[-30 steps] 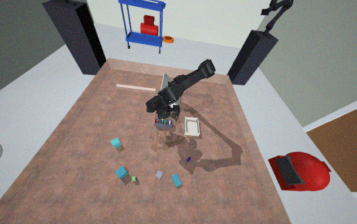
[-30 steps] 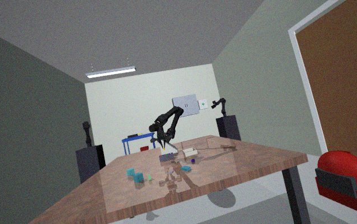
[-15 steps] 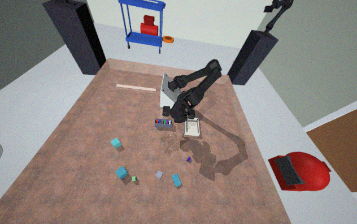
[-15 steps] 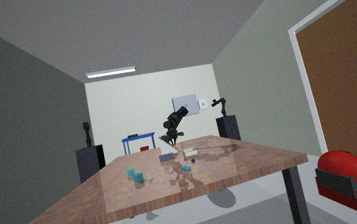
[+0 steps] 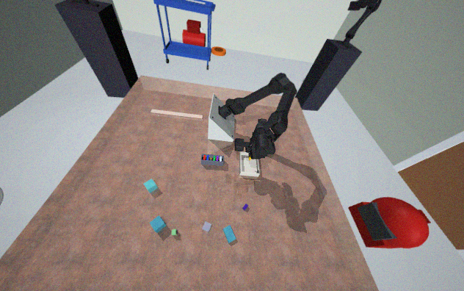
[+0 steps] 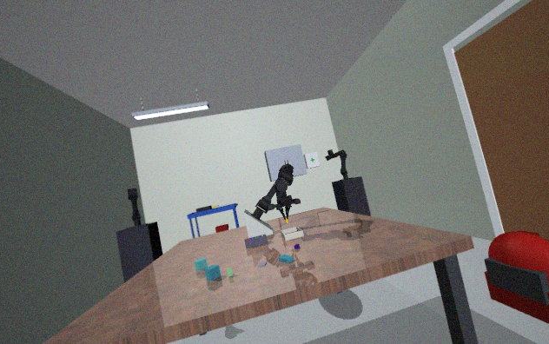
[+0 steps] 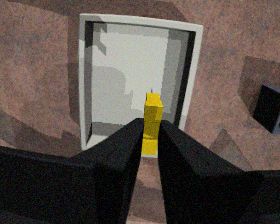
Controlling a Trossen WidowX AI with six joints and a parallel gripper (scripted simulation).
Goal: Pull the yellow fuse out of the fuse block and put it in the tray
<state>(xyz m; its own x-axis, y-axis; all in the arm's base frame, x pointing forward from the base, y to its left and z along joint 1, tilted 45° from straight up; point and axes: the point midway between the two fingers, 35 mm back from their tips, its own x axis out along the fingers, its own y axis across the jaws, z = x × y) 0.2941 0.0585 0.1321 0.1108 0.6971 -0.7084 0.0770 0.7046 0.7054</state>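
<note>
Right now my gripper tip is 10 mm to the right of the tray and 90 mm above it. Round my gripper tip: yellow fuse (10 mm below).
</note>
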